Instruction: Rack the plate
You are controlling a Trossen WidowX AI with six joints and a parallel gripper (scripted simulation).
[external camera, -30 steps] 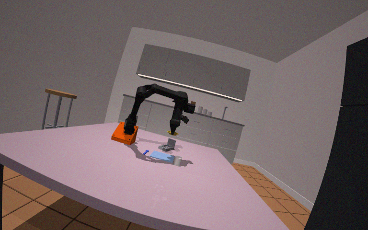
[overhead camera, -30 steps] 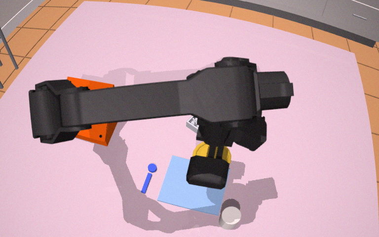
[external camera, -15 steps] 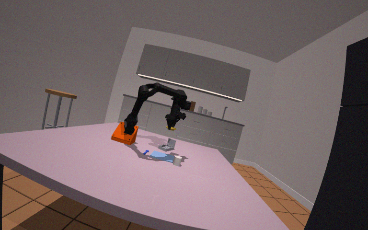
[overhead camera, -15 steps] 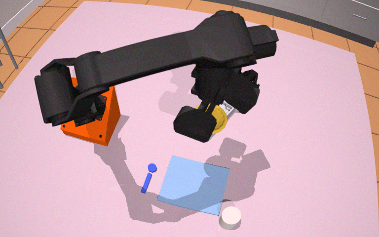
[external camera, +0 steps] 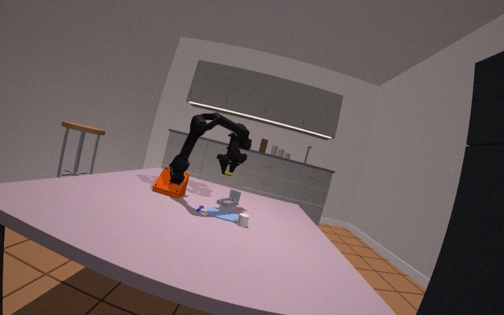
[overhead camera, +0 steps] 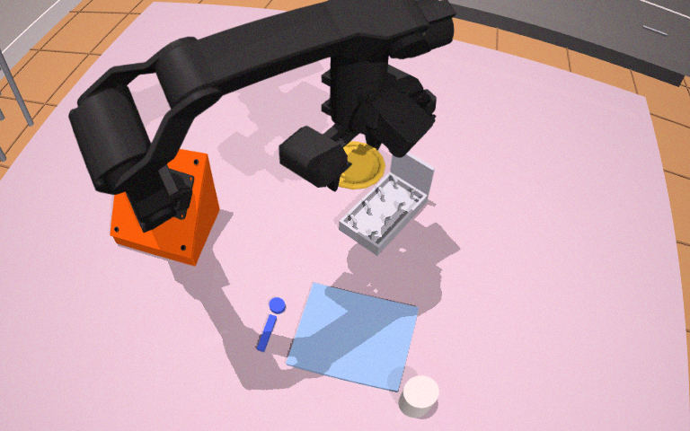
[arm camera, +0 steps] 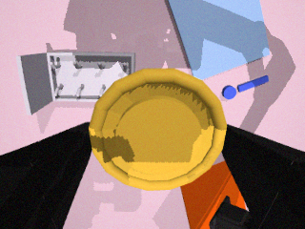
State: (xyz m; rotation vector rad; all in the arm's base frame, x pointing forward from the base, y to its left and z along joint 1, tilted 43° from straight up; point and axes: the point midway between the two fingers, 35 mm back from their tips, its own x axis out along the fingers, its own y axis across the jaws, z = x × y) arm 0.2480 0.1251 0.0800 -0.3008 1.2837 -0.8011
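My gripper tip is now 16 cm above the grey dish rack, 8 cm to the right of it and 3 cm short of it. Round my gripper tip: yellow plate: 1 cm above; then blue spoon: 18 cm below, 14 cm to the right, 7 cm behind; then light blue mat: 18 cm below, 13 cm to the right, 5 cm ahead.
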